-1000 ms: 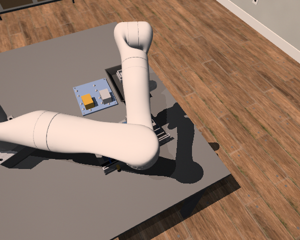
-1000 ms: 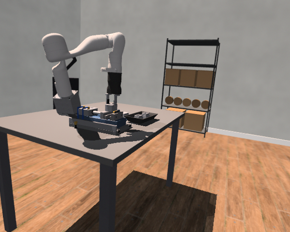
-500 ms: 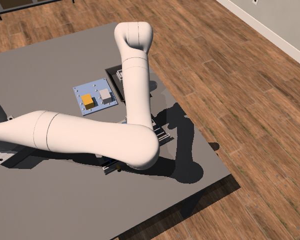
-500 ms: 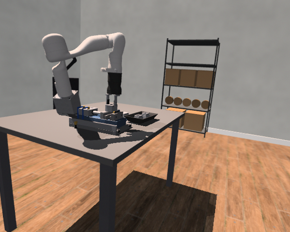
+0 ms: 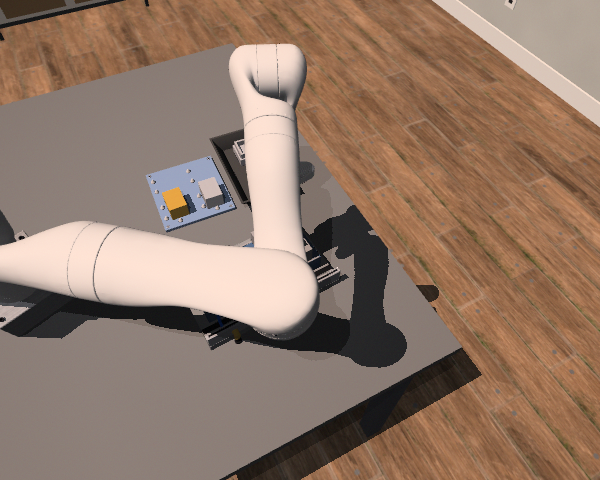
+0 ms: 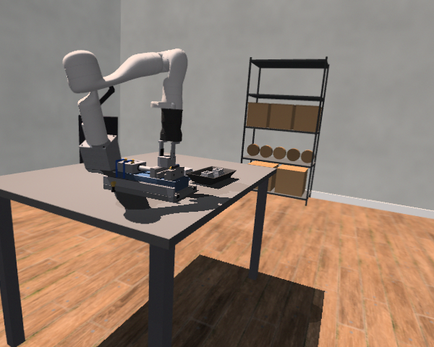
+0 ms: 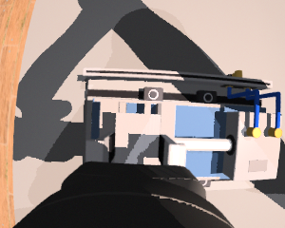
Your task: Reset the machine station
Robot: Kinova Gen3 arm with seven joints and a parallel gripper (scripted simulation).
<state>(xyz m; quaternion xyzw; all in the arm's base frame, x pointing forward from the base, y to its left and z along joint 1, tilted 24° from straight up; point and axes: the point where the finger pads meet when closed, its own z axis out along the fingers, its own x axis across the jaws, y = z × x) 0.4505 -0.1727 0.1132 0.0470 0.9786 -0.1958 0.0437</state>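
The fixed jaw is 40 mm ahead of my hand and 70 mm below it. Round my hand: yellow brass blank (110 mm behind, 280 mm to the left, 120 mm below); vise (60 mm behind, 10 mm to the left, 110 mm below); infeed plate (60 mm behind, 310 mm to the left, 140 mm below).
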